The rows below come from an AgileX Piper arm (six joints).
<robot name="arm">
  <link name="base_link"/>
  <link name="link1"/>
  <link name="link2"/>
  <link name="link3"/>
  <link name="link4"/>
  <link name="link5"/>
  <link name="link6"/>
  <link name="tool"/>
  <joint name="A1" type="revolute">
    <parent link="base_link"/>
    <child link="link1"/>
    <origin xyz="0 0 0.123"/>
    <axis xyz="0 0 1"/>
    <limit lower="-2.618" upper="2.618"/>
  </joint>
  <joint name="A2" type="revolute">
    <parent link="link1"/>
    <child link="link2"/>
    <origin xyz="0 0 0"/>
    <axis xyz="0 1 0"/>
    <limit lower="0" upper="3.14"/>
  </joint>
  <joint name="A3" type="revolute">
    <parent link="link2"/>
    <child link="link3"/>
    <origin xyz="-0.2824 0 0.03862"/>
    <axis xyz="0 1 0"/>
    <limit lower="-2.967" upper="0"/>
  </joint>
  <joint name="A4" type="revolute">
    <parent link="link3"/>
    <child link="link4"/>
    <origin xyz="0.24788 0 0.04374"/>
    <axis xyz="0.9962 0 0.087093"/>
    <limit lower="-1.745" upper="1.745"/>
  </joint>
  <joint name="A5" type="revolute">
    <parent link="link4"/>
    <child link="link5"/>
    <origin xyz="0 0 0"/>
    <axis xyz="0 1 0"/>
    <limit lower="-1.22" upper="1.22"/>
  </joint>
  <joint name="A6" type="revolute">
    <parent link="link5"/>
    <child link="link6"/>
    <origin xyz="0.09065 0 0.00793"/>
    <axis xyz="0.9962 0 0.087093"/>
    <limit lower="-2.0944" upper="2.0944"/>
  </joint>
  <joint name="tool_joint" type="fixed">
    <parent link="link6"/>
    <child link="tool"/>
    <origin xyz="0 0 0" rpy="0 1.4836 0"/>
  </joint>
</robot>
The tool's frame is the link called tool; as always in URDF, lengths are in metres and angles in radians.
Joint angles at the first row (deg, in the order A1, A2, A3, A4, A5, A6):
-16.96 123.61 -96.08 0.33 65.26 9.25
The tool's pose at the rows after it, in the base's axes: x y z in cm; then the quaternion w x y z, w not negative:
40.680, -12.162, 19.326, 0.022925, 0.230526, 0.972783, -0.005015
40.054, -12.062, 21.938, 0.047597, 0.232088, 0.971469, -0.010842
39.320, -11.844, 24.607, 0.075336, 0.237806, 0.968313, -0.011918
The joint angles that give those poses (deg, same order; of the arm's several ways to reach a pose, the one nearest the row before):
-16.55 120.49 -96.08 -0.46 67.93 10.27
-16.55 116.93 -96.08 -1.01 68.63 10.64
-16.55 113.28 -96.17 -1.01 69.19 11.33

